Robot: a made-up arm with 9 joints. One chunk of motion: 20 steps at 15 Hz.
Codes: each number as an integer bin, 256 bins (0 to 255) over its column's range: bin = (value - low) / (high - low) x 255, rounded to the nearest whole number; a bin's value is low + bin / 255 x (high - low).
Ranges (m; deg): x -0.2..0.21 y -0.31..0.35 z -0.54..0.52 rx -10..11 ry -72..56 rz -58..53
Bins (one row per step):
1: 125 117 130 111 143 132
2: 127 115 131 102 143 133
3: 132 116 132 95 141 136
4: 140 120 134 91 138 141
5: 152 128 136 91 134 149
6: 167 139 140 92 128 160
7: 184 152 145 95 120 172
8: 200 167 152 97 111 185
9: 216 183 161 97 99 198
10: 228 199 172 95 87 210
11: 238 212 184 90 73 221
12: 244 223 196 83 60 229
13: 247 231 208 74 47 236
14: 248 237 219 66 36 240
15: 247 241 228 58 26 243
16: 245 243 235 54 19 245
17: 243 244 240 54 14 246
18: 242 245 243 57 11 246
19: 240 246 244 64 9 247
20: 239 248 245 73 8 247
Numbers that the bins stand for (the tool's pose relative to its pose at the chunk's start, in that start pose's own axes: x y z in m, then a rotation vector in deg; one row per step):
1: 0.0010 -0.0072 0.0004 -0.86 -0.22 -0.54
2: 0.0042 -0.0124 0.0045 -1.60 -0.22 -0.11
3: 0.0122 -0.0098 0.0087 -2.18 -1.22 1.20
4: 0.0251 0.0006 0.0170 -2.51 -2.73 3.38
5: 0.0444 0.0213 0.0253 -2.51 -4.74 6.86
6: 0.0685 0.0498 0.0420 -2.42 -7.75 11.65
7: 0.0958 0.0834 0.0627 -2.18 -11.76 16.87
8: 0.1216 0.1222 0.0918 -2.01 -16.28 22.53
9: 0.1473 0.1636 0.1293 -2.01 -22.31 28.19
10: 0.1666 0.2051 0.1750 -2.18 -28.33 33.41
11: 0.1827 0.2387 0.2249 -2.59 -35.36 38.20
12: 0.1923 0.2672 0.2747 -3.16 -41.88 41.68
13: 0.1971 0.2879 0.3246 -3.91 -48.41 44.73
14: 0.1987 0.3034 0.3704 -4.56 -53.93 46.47
15: 0.1971 0.3138 0.4078 -5.22 -58.95 47.78
16: 0.1939 0.3189 0.4369 -5.55 -62.46 48.65
17: 0.1907 0.3215 0.4576 -5.55 -64.97 49.08
18: 0.1891 0.3241 0.4701 -5.31 -66.48 49.08
19: 0.1859 0.3267 0.4743 -4.73 -67.48 49.52
20: 0.1843 0.3319 0.4784 -3.99 -67.98 49.52

